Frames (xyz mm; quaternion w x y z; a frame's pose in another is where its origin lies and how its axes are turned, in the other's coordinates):
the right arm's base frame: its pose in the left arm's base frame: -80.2 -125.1 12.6 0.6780 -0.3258 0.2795 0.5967
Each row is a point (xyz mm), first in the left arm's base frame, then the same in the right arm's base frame.
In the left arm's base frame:
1: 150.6 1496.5 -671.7
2: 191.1 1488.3 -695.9
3: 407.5 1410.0 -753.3
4: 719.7 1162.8 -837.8
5: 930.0 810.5 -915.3
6: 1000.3 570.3 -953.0
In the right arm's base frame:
1: 1572.5 -32.1 822.9
2: 1591.3 -70.3 800.9
3: 1614.8 -284.5 701.8
4: 1565.8 -603.5 453.7
5: 1432.1 -830.2 129.6
6: 1319.7 -914.0 -81.2

